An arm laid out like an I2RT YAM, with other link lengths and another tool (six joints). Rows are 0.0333 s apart.
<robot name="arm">
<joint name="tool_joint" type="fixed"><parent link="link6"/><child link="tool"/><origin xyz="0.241 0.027 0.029" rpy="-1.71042 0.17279 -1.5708"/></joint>
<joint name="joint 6" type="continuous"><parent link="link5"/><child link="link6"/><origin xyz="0.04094 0 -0.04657" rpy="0 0 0"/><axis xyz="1 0 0"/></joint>
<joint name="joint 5" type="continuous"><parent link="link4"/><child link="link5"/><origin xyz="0.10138 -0.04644 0.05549" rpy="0 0 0"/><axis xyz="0 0 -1"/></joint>
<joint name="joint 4" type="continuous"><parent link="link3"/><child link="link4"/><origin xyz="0.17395 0.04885 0.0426" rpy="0 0 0"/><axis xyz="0 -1 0"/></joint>
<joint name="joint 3" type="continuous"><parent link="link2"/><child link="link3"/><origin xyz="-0.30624 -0.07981 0" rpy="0 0 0"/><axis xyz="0 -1 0"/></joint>
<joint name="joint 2" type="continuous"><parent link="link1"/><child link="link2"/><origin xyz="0.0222 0.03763 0.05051" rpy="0 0 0"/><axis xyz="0 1 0"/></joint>
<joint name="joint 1" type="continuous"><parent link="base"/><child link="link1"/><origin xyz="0 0 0.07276" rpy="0 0 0"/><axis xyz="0 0 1"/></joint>
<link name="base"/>
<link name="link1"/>
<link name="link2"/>
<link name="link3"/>
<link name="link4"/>
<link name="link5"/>
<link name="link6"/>
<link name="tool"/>
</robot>
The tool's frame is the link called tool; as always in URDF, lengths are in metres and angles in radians. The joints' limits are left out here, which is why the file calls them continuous.
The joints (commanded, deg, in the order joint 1, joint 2, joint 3, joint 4, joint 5, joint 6), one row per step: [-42.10, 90.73, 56.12, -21.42, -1.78, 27.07]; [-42.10, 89.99, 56.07, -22.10, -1.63, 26.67]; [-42.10, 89.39, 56.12, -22.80, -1.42, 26.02]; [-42.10, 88.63, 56.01, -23.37, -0.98, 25.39]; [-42.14, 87.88, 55.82, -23.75, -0.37, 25.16]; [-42.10, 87.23, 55.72, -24.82, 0.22, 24.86]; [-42.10, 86.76, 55.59, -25.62, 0.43, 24.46]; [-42.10, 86.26, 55.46, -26.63, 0.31, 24.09]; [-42.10, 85.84, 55.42, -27.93, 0.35, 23.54]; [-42.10, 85.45, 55.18, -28.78, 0.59, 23.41]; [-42.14, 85.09, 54.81, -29.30, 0.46, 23.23]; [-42.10, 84.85, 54.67, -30.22, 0.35, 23.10]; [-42.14, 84.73, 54.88, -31.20, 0.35, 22.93]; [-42.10, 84.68, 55.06, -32.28, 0.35, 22.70]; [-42.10, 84.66, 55.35, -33.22, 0.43, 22.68]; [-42.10, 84.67, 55.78, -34.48, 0.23, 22.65]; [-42.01, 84.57, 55.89, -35.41, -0.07, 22.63]
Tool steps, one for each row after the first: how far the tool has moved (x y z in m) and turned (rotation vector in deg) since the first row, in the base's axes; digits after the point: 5 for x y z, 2 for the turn. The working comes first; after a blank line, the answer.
Tool pose at each row, in the base's axes (x y z in m, rotation vector in deg; the steps are taken from these numbers as rounded here): [0.31768, -0.31424, 0.07452, -17.59, 154.24, -22.20]; [0.31500, -0.31245, 0.07653, -18.06, 154.36, -22.49]; [0.31249, -0.31099, 0.07808, -18.84, 154.58, -22.85]; [0.30907, -0.31026, 0.08011, -19.49, 154.84, -23.56]; [0.30510, -0.31092, 0.08228, -19.49, 155.10, -24.40]; [0.29937, -0.30898, 0.08133, -19.72, 155.90, -24.56]; [0.29544, -0.30647, 0.08012, -20.20, 156.43, -24.44]; [0.29176, -0.30201, 0.07827, -20.78, 156.89, -23.81]; [0.28681, -0.29733, 0.07528, -21.56, 157.68, -23.10]; [0.28188, -0.29435, 0.07260, -21.69, 158.39, -22.68]; [0.27862, -0.29076, 0.07023, -21.96, 158.74, -22.08]; [0.27505, -0.28631, 0.06710, -22.28, 159.30, -21.17]; [0.27202, -0.28379, 0.06543, -22.50, 159.82, -20.57]; [0.26876, -0.28028, 0.06275, -22.92, 160.47, -19.75]; [0.26604, -0.27833, 0.06125, -22.96, 161.00, -19.19]; [0.26350, -0.27468, 0.05939, -23.11, 161.50, -18.13]; [0.26161, -0.27018, 0.05739, -23.40, 161.81, -17.08]

[-0.00268, 0.00179, 0.00201, -0.28, 0.22, 0.25]; [-0.00519, 0.00325, 0.00356, -0.65, 0.60, 0.67]; [-0.00861, 0.00398, 0.00559, -1.24, 1.02, 0.94]; [-0.01258, 0.00332, 0.00776, -1.83, 1.31, 0.75]; [-0.01831, 0.00526, 0.00681, -1.97, 2.14, 0.72]; [-0.02224, 0.00777, 0.00560, -1.95, 2.75, 0.95]; [-0.02592, 0.01223, 0.00375, -1.60, 3.28, 1.34]; [-0.03087, 0.01691, 0.00076, -1.22, 4.18, 1.81]; [-0.03580, 0.01989, -0.00192, -0.95, 4.88, 1.82]; [-0.03906, 0.02348, -0.00429, -0.57, 5.25, 2.02]; [-0.04263, 0.02793, -0.00742, 0.00, 5.83, 2.25]; [-0.04566, 0.03045, -0.00909, 0.38, 6.36, 2.38]; [-0.04892, 0.03396, -0.01177, 0.87, 7.05, 2.65]; [-0.05164, 0.03591, -0.01327, 1.24, 7.56, 2.65]; [-0.05418, 0.03956, -0.01513, 1.94, 8.06, 2.80]; [-0.05607, 0.04406, -0.01713, 2.60, 8.41, 3.08]
